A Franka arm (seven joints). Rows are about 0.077 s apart.
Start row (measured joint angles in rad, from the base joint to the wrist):
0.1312, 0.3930, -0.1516, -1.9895, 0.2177, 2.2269, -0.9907
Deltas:
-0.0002, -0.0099, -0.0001, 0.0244, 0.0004, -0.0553, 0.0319
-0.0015, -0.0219, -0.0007, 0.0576, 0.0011, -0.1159, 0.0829
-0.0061, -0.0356, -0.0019, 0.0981, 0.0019, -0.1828, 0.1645
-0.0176, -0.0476, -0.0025, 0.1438, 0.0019, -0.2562, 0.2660
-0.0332, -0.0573, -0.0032, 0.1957, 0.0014, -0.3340, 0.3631
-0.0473, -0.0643, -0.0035, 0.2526, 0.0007, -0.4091, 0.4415
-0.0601, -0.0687, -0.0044, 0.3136, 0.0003, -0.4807, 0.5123
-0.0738, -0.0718, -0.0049, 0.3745, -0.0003, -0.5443, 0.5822
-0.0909, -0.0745, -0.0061, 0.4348, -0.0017, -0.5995, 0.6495
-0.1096, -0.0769, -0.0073, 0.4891, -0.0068, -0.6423, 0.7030
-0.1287, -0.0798, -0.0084, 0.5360, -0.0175, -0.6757, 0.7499
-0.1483, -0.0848, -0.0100, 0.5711, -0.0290, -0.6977, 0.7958
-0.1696, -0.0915, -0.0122, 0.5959, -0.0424, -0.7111, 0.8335
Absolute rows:
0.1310, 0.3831, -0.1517, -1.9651, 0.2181, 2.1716, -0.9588
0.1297, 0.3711, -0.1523, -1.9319, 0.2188, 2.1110, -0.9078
0.1251, 0.3574, -0.1535, -1.8914, 0.2196, 2.0441, -0.8262
0.1136, 0.3454, -0.1541, -1.8457, 0.2196, 1.9707, -0.7247
0.0980, 0.3357, -0.1548, -1.7938, 0.2191, 1.8929, -0.6276
0.0839, 0.3287, -0.1551, -1.7369, 0.2184, 1.8178, -0.5492
0.0711, 0.3243, -0.1560, -1.6759, 0.2180, 1.7462, -0.4784
0.0574, 0.3212, -0.1565, -1.6150, 0.2174, 1.6826, -0.4085
0.0403, 0.3185, -0.1577, -1.5547, 0.2160, 1.6274, -0.3412
0.0216, 0.3161, -0.1589, -1.5004, 0.2109, 1.5846, -0.2877
0.0025, 0.3132, -0.1600, -1.4535, 0.2002, 1.5512, -0.2408
-0.0171, 0.3082, -0.1616, -1.4184, 0.1887, 1.5292, -0.1949
-0.0384, 0.3015, -0.1638, -1.3936, 0.1753, 1.5158, -0.1572

